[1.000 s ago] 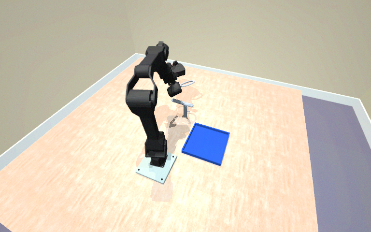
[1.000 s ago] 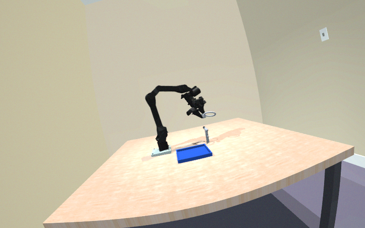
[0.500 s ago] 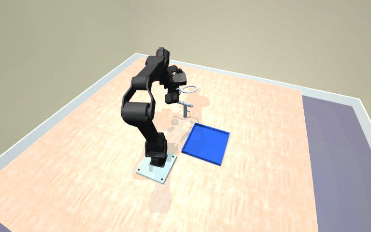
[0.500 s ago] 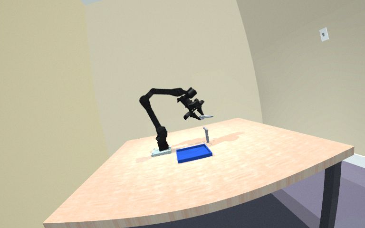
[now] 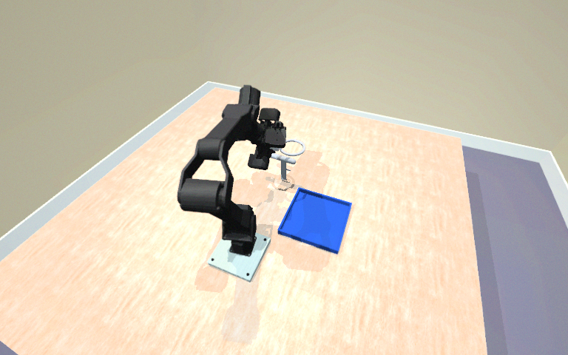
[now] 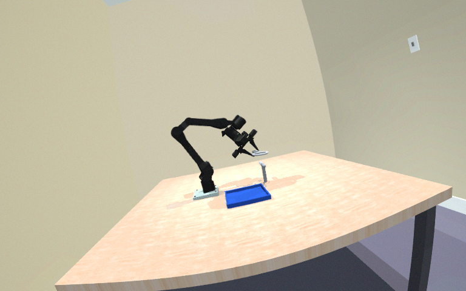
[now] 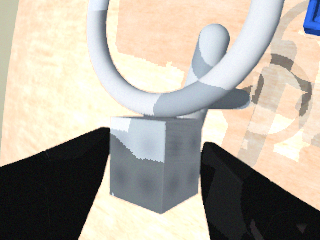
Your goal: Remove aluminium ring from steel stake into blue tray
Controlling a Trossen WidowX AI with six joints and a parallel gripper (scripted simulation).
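Now: the blue tray 17 cm to the right of my gripper tip, 15 cm below it and 14 cm behind it. Also, from my gripper tip: aluminium ring 5 cm to the right, 1 cm above.
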